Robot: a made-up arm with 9 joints. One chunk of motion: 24 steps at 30 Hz.
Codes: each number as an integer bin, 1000 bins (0 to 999) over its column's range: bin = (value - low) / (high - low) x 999, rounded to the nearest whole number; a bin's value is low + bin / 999 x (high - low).
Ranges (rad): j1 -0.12..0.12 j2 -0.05..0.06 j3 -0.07..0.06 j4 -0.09..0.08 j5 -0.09..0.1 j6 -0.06..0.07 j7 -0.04..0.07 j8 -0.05..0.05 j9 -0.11..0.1
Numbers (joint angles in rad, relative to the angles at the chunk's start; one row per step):
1: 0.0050 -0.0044 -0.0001 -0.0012 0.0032 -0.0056 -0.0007 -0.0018 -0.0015
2: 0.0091 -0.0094 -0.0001 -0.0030 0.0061 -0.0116 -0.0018 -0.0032 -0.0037
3: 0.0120 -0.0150 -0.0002 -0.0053 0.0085 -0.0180 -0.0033 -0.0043 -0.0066
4: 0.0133 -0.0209 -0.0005 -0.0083 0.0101 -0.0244 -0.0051 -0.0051 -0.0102
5: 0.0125 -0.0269 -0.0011 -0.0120 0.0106 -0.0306 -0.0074 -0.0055 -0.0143
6: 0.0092 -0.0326 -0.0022 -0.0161 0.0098 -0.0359 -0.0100 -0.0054 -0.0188
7: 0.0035 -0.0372 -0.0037 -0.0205 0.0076 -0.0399 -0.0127 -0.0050 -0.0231
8: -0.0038 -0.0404 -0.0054 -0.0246 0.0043 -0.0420 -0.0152 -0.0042 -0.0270
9: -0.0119 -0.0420 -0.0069 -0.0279 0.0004 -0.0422 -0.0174 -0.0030 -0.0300
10: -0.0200 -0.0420 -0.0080 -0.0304 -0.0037 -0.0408 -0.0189 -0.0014 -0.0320
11: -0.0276 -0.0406 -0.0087 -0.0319 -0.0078 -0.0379 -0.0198 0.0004 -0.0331
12: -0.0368 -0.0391 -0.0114 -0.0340 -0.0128 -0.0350 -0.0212 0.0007 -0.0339
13: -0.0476 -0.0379 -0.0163 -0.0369 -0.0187 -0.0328 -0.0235 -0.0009 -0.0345
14: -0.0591 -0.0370 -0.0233 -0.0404 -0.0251 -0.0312 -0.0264 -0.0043 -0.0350
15: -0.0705 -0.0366 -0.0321 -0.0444 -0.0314 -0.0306 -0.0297 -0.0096 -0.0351
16: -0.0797 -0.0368 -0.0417 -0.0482 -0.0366 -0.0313 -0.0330 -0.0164 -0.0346
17: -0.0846 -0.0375 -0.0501 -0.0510 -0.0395 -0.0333 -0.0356 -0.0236 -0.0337
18: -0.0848 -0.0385 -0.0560 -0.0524 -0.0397 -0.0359 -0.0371 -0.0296 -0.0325
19: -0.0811 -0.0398 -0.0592 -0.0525 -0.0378 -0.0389 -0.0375 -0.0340 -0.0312
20: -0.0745 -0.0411 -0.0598 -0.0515 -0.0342 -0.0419 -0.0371 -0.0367 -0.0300
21: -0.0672 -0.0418 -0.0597 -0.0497 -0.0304 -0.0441 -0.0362 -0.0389 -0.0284
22: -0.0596 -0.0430 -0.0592 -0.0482 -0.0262 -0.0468 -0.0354 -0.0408 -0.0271
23: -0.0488 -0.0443 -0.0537 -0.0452 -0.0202 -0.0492 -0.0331 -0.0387 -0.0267
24: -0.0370 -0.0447 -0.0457 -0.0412 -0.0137 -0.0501 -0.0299 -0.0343 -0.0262
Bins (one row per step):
1: 520 414 537 522 490 418 357 482 516
2: 537 369 537 511 505 372 347 468 506
3: 549 318 536 498 518 323 333 457 492
4: 555 264 534 480 526 274 317 449 475
5: 552 210 529 458 529 226 296 445 455
6: 538 158 521 434 525 185 272 446 434
7: 514 116 509 408 513 154 248 450 413
8: 484 87 496 384 496 138 225 458 395
9: 450 73 485 365 475 137 205 470 381
10: 416 73 476 350 454 148 192 486 371
11: 385 85 471 341 432 170 183 503 366
12: 346 99 450 329 406 192 171 506 362
13: 301 110 413 312 375 209 150 491 359
14: 253 118 359 291 341 221 124 457 357
15: 206 122 291 268 308 226 94 404 356
16: 168 120 217 246 281 221 64 336 359
17: 147 114 153 229 266 205 40 264 363
18: 147 104 108 221 264 185 26 204 369
19: 162 93 83 220 274 162 23 160 375
20: 189 81 78 226 293 139 26 133 381
21: 220 74 79 237 313 122 35 111 388
22: 251 64 83 246 335 101 42 92 394
23: 296 52 125 263 367 83 63 113 396
24: 345 48 187 287 401 76 92 157 399

